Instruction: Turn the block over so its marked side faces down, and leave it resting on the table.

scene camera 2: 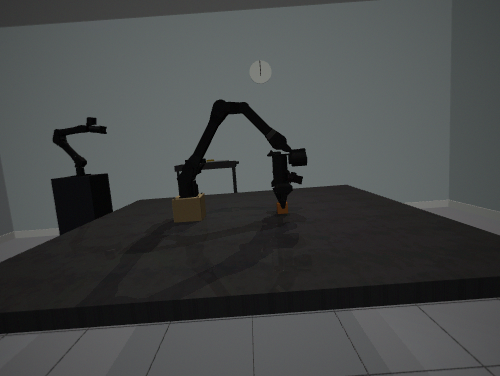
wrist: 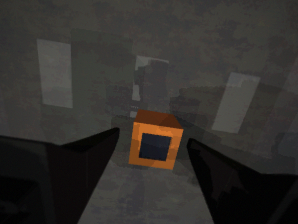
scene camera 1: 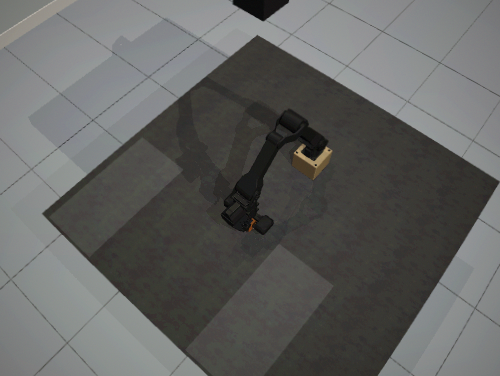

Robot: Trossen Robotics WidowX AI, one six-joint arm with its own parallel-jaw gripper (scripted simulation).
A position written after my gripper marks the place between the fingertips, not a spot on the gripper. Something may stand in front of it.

My gripper (wrist: pixel 154 137) is open, with nothing in its grasp. I also see a block (wrist: pixel 156 136).
